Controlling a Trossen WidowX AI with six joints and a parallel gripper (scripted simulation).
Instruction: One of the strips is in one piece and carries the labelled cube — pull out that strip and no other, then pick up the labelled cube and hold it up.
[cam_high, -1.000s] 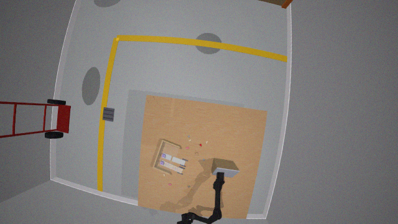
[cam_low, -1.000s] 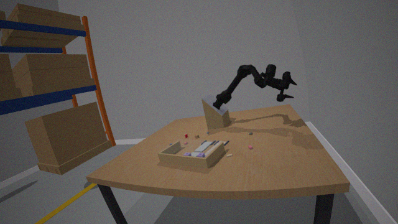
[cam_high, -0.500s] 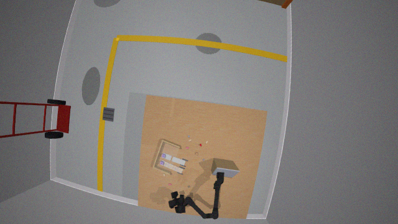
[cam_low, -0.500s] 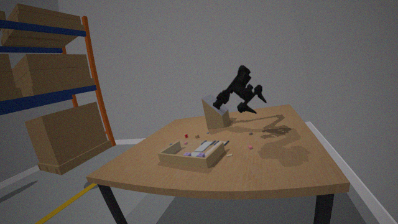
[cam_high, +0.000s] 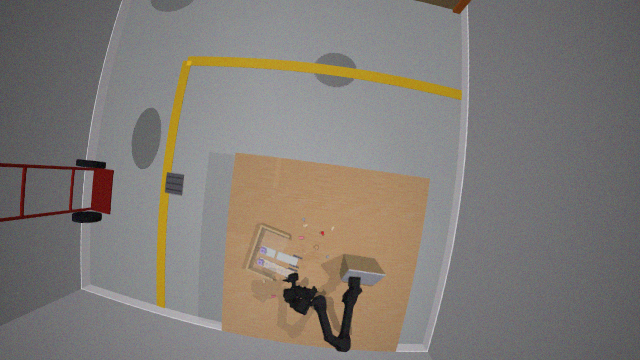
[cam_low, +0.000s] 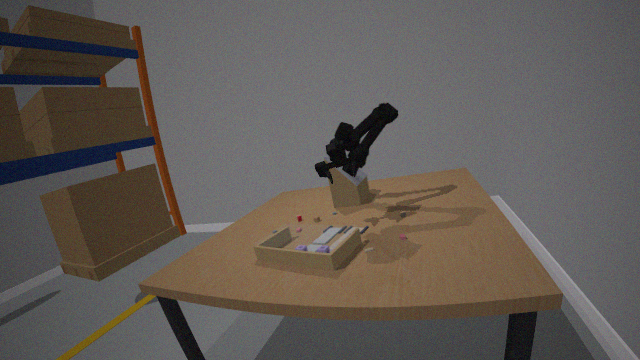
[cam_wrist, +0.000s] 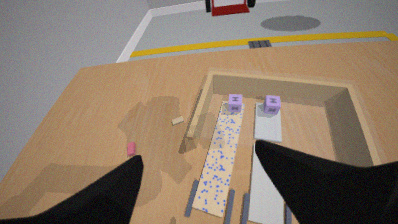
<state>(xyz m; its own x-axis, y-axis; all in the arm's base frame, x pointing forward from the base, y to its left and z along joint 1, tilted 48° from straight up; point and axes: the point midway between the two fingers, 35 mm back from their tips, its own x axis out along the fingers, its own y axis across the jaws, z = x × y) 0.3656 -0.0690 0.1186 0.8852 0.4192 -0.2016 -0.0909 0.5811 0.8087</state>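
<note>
My gripper tip is now 200 mm above the pale grey strip, 100 mm to the left of it and 10 mm short of it. Also, from my gripper tip: red block (280 mm to the right, 220 mm behind, 200 mm below).
</note>
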